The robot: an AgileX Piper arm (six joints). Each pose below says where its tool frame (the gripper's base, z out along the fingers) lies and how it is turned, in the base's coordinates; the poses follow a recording.
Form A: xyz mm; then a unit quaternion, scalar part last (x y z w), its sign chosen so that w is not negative.
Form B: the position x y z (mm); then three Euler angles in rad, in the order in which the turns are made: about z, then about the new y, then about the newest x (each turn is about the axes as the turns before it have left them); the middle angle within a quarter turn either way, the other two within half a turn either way. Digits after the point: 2 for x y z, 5 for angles.
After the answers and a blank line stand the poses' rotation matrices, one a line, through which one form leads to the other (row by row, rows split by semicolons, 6 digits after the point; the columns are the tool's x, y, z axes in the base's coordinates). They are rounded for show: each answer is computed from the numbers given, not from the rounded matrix.
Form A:
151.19 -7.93 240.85 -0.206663 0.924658 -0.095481 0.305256
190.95 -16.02 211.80 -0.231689 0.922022 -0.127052 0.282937
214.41 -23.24 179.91 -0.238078 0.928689 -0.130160 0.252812
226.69 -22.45 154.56 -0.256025 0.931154 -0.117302 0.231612
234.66 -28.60 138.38 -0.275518 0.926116 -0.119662 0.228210
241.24 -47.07 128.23 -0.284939 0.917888 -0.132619 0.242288
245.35 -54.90 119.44 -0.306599 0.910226 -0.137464 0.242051
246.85 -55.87 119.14 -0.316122 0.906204 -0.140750 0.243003
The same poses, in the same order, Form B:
151.19 -7.93 240.85 -2.59760 0.55277 -2.77791
190.95 -16.02 211.80 -2.54347 0.48124 -2.71671
214.41 -23.24 179.91 -2.55164 0.41981 -2.73381
226.69 -22.45 154.56 -2.53263 0.38037 -2.77011
234.66 -28.60 138.38 -2.49216 0.36480 -2.76058
241.24 -47.07 128.23 -2.45746 0.37816 -2.71855
245.35 -54.90 119.44 -2.40929 0.36436 -2.70077
246.85 -55.87 119.14 -2.38693 0.35910 -2.68980

-0.728218 -0.323893 0.603980; -0.440478 0.896348 -0.050404; -0.525050 -0.302745 -0.795404
-0.732534 -0.355349 0.580621; -0.499140 0.860356 -0.103183; -0.462875 -0.365396 -0.807609
-0.758810 -0.376389 0.531544; -0.508013 0.852754 -0.121378; -0.407591 -0.362134 -0.838289
-0.761614 -0.422460 0.491397; -0.531134 0.841383 -0.099855; -0.371268 -0.337049 -0.865192
-0.744020 -0.455707 0.488636; -0.564939 0.819542 -0.095890; -0.356760 -0.347394 -0.867202
-0.720213 -0.458820 0.520363; -0.587348 0.802444 -0.105384; -0.369210 -0.381533 -0.847417
-0.694817 -0.491602 0.524935; -0.624696 0.774201 -0.101821; -0.356350 -0.398672 -0.845030
-0.682033 -0.504537 0.529409; -0.641347 0.760513 -0.101459; -0.351432 -0.408734 -0.842278

